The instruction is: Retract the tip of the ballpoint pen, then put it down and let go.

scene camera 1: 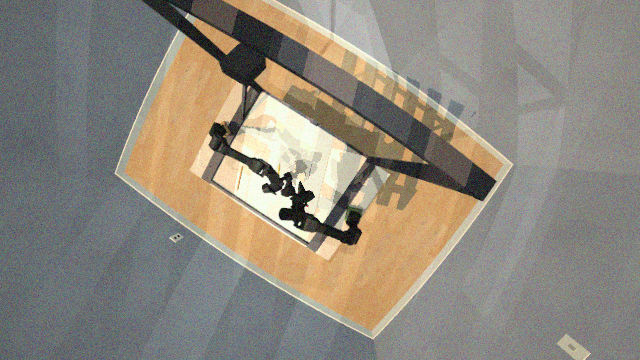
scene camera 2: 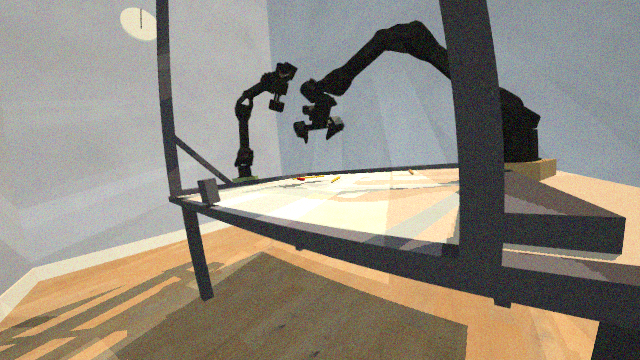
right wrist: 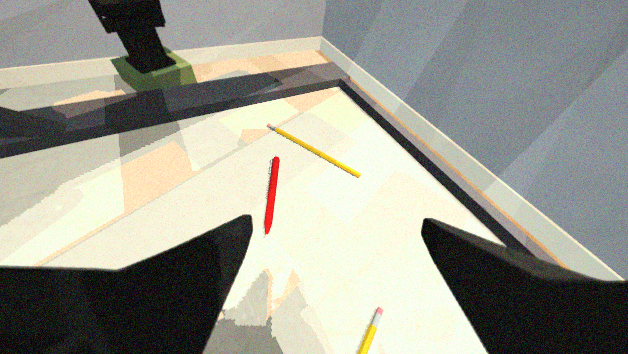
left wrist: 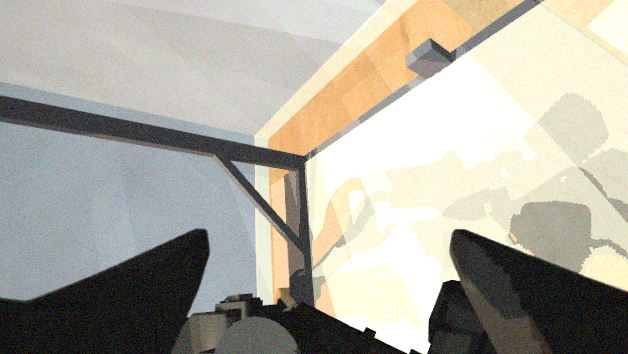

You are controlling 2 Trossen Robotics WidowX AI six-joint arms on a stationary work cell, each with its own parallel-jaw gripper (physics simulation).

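Where they show: left gripper, fingertip midpoint: [scene camera 1: 294,179] [scene camera 2: 278,90] [left wrist: 330,241]; right gripper, fingertip midpoint: [scene camera 2: 316,141] [right wrist: 336,224]; left arm's base at its link origin: [scene camera 1: 353,216] [right wrist: 151,62]; right arm's base at its link origin: [scene camera 1: 221,130] [scene camera 2: 517,161].
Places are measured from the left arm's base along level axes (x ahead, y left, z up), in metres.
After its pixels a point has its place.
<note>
A red ballpoint pen [right wrist: 272,195] {z -0.028, x 0.366, y -0.040 m} [scene camera 2: 300,178] {z -0.030, x 0.354, y -0.028 m} lies flat on the white table top [right wrist: 380,260] {z -0.038, x 0.526, y -0.011 m} [scene camera 2: 340,212] {z -0.038, x 0.680, y -0.601 m}. In the right wrist view its clip is on the left side near the far end and its narrow end points toward the camera; whether the tip is out is too small to tell. My right gripper [right wrist: 336,224] {z 0.121, x 0.474, y -0.090 m} [scene camera 2: 317,138] {z 0.121, x 0.474, y -0.090 m} is open and empty, high above the table, with the pen beyond its left finger in the right wrist view. My left gripper [left wrist: 330,241] {z 0.312, x 0.391, y -0.215 m} [scene camera 2: 276,105] is open and empty, raised above the table. The pen does not show in the left wrist view.
A yellow pencil [right wrist: 315,151] {z -0.033, x 0.353, y 0.071 m} lies just beyond the pen, at the right. A second yellow pencil [right wrist: 369,336] {z -0.031, x 0.552, y -0.087 m} is cut off by the bottom edge. A dark frame rail [right wrist: 425,155] {z -0.019, x 0.500, y 0.189 m} borders the table. In scene camera 1 both arms reach in close together over the table.
</note>
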